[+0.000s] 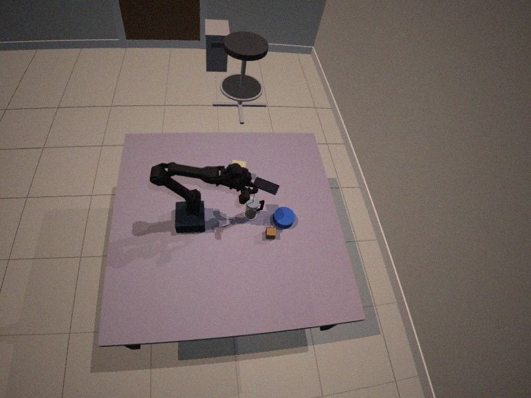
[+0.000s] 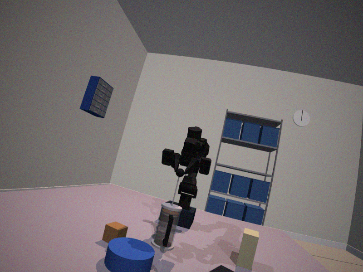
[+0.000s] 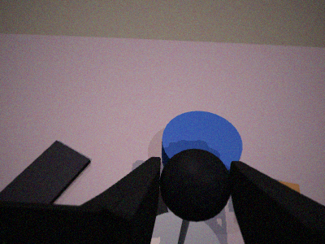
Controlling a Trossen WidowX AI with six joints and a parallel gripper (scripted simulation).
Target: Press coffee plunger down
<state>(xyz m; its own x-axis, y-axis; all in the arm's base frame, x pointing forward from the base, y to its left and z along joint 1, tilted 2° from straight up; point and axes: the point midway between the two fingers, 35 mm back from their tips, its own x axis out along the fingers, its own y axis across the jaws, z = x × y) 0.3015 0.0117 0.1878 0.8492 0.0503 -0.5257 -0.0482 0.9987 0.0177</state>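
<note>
My gripper tip is 1 cm short of the glass coffee press, 1 cm to the right of it and 13 cm above it. From my gripper tip the other things lie so: pale yellow block: 7 cm behind, 28 cm to the left, 20 cm below; then blue round tub: 18 cm ahead, 3 cm to the right, 23 cm below.
</note>
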